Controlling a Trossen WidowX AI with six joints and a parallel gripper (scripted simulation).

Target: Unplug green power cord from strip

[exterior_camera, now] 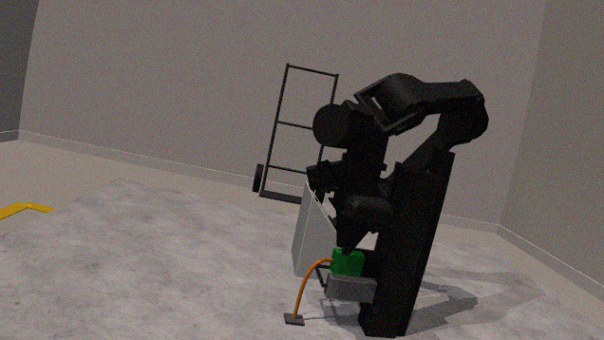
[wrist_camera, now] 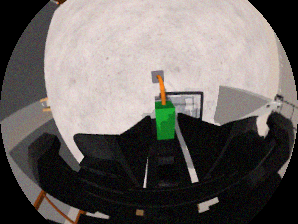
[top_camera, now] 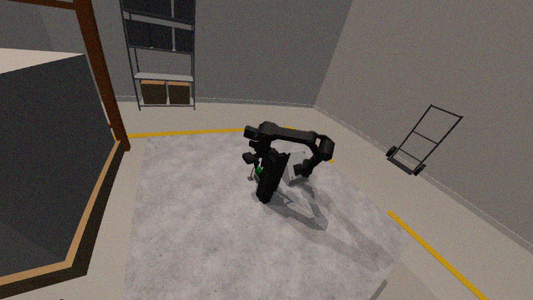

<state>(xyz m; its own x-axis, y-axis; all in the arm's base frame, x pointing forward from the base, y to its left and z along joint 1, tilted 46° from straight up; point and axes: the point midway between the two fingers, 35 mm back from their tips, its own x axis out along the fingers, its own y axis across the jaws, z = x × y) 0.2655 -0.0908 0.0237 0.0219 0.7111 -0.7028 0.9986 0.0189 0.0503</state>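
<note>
My gripper tip is now 30 mm to the right of the green plug, 10 mm past it and 10 mm above it.
</note>
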